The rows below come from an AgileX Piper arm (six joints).
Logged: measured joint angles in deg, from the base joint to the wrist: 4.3 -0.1 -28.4 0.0 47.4 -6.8; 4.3 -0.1 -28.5 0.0 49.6 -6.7; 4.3 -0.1 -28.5 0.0 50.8 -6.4; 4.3 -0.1 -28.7 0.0 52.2 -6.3; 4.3 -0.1 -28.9 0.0 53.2 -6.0; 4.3 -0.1 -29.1 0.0 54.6 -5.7; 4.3 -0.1 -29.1 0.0 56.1 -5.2; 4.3 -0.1 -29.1 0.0 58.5 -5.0; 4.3 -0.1 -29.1 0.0 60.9 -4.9; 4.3 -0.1 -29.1 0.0 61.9 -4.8; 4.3 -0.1 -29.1 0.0 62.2 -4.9
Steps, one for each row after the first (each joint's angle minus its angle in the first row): 0.0 0.0 -0.1 0.0 2.2 0.1; 0.0 0.0 -0.1 0.0 3.4 0.4; 0.0 0.0 -0.3 0.0 4.8 0.5; 0.0 0.0 -0.5 0.0 5.8 0.8; 0.0 0.0 -0.7 0.0 7.2 1.1; 0.0 0.0 -0.7 0.0 8.7 1.6; 0.0 0.0 -0.7 0.0 11.1 1.8; 0.0 0.0 -0.7 0.0 13.5 1.9; 0.0 0.0 -0.7 0.0 14.5 2.0; 0.0 0.0 -0.7 0.0 14.8 1.9
